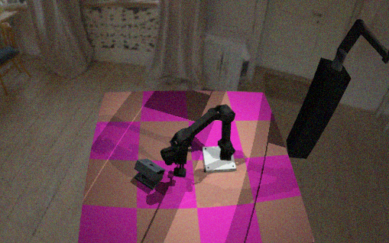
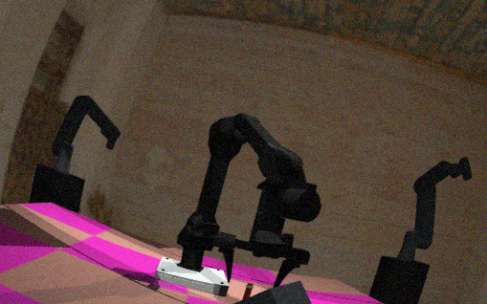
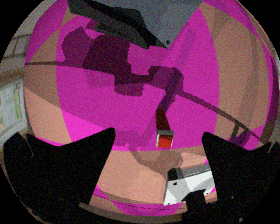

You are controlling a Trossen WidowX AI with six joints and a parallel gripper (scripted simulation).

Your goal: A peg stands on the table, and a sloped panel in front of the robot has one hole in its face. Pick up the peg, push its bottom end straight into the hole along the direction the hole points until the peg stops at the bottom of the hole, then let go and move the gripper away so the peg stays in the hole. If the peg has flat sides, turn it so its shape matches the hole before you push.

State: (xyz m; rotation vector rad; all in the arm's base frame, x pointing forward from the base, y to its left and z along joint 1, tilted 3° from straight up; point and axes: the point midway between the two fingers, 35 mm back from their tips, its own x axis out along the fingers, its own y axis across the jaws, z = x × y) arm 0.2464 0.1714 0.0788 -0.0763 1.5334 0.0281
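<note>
Right now my gripper tip is 20 mm above the red peg. Round my gripper tip: sloped grey panel: 170 mm ahead, 30 mm to the left.
</note>
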